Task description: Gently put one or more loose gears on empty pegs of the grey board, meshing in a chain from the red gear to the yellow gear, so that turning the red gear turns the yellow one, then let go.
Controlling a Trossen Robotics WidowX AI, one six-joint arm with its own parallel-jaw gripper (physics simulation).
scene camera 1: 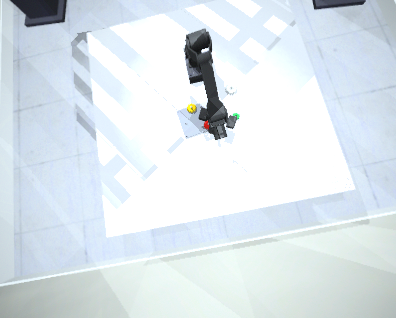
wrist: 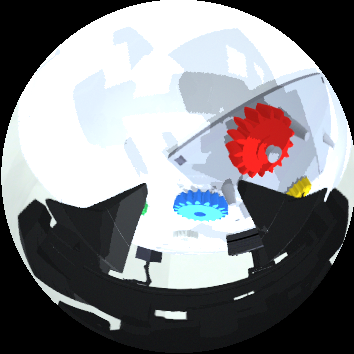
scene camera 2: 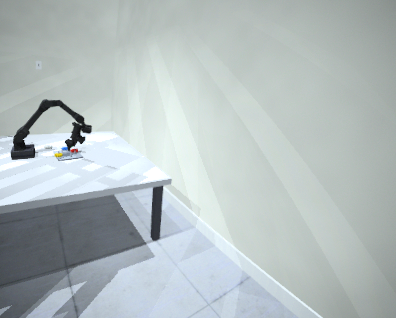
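Pixels of known places: gripper, fingertip midpoint: (wrist: 193,185) (scene camera 2: 71,148); arm's base, origin of the base link: (scene camera 1: 194,62) (wrist: 258,247) (scene camera 2: 19,149).
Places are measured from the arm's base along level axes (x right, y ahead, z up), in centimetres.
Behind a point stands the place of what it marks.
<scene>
My gripper (scene camera 1: 218,118) {x -11.9, y 33.3, z -4.4 cm} (scene camera 2: 70,144) {x -11.9, y 33.3, z -4.4 cm} (wrist: 193,185) {x -11.9, y 33.3, z -4.4 cm} is open, fingers wide apart, above the table beside the grey board (scene camera 1: 190,130) {x 4.5, y 38.2, z -4.8 cm} (scene camera 2: 70,158) {x 9.6, y 33.8, z -4.9 cm} (wrist: 210,150) {x -9.5, y 36.2, z -4.8 cm}. The red gear (scene camera 1: 206,125) {x -4.6, y 36.6, z -3.3 cm} (scene camera 2: 74,150) (wrist: 250,135) {x -7.1, y 37.3, z -3.3 cm} sits on a board peg. The yellow gear (scene camera 1: 191,108) {x 3.1, y 26.2, z -2.9 cm} (scene camera 2: 58,155) {x 5.0, y 25.6, z -3.9 cm} (wrist: 300,188) {x 2.3, y 27.4, z -3.6 cm} is at another corner, partly behind a finger in the wrist view. A blue gear (scene camera 2: 65,148) {x -10.0, y 29.2, z -3.5 cm} (wrist: 200,205) {x -11.8, y 31.5, z -3.4 cm} lies off the board, between the fingers' directions in the wrist view; the arm hides it in scene camera 1. A green gear (scene camera 1: 236,116) {x -21.8, y 32.6, z -3.9 cm} (wrist: 145,209) {x -19.5, y 31.0, z -4.4 cm} shows past the other finger. A white gear (scene camera 1: 230,90) {x -19.4, y 16.8, z -4.1 cm} (wrist: 186,233) {x -18.5, y 18.2, z -4.6 cm} lies farther back.
Bare pegs stand on the board, one (wrist: 228,191) {x -8.9, y 32.0, z -3.9 cm} near the blue gear's side and another (wrist: 327,140) beyond the red gear. The arm's base (scene camera 1: 195,75) {x -0.3, y 8.3, z -0.1 cm} (scene camera 2: 23,152) {x 4.4, y 3.2, z -1.0 cm} stands on the white table (scene camera 1: 225,190) {x -12.3, y 72.0, z -5.6 cm} (scene camera 2: 125,170) {x 34.9, y 68.0, z -5.6 cm}, behind the gears and board.
</scene>
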